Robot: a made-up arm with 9 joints.
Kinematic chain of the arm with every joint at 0, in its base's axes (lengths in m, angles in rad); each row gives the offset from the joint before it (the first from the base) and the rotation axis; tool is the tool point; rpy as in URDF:
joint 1: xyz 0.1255 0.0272 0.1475 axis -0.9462 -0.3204 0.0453
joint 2: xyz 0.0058 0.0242 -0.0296 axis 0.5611 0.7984 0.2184
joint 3: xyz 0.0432 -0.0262 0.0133 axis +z
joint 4: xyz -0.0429 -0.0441 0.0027 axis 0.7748 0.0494 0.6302
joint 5: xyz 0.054 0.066 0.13 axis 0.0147 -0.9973 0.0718
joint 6: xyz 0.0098 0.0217 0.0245 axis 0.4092 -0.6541 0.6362
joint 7: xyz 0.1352 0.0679 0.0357 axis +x
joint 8: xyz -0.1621 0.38 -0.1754 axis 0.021 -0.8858 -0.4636
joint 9: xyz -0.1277 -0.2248 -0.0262 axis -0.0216 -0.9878 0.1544
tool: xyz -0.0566 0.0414 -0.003 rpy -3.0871 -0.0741 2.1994
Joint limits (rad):
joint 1: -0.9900..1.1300
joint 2: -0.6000..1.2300
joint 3: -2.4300..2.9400
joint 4: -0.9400..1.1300
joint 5: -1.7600..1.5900
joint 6: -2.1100..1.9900
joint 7: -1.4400..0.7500
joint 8: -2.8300..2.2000
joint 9: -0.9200..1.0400
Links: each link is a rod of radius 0.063 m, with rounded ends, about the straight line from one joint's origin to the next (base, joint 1, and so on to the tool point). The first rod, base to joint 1, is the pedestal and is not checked.
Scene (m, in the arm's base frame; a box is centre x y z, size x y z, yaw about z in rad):
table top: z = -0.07
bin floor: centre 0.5 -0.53 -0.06 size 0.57 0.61 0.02 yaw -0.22
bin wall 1: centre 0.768 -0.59 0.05 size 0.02 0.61 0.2 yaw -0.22
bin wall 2: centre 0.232 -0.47 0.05 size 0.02 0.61 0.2 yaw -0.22
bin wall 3: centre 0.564 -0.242 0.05 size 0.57 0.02 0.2 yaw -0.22
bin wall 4: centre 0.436 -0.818 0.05 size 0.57 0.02 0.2 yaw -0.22
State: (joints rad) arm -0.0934 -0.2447 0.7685 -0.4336 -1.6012 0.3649 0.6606 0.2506 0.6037
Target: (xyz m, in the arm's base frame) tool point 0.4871 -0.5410 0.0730
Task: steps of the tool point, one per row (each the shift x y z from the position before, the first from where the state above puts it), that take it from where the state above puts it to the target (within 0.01 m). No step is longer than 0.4 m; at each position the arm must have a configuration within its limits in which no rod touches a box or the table.
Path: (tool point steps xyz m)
1: -0.0637 -0.1838 0.2467
2: 0.0557 -0.3007 0.1460
3: 0.1565 -0.3216 -0.0373
4: 0.2073 -0.2185 -0.2273
5: 0.1964 -0.0165 -0.3377

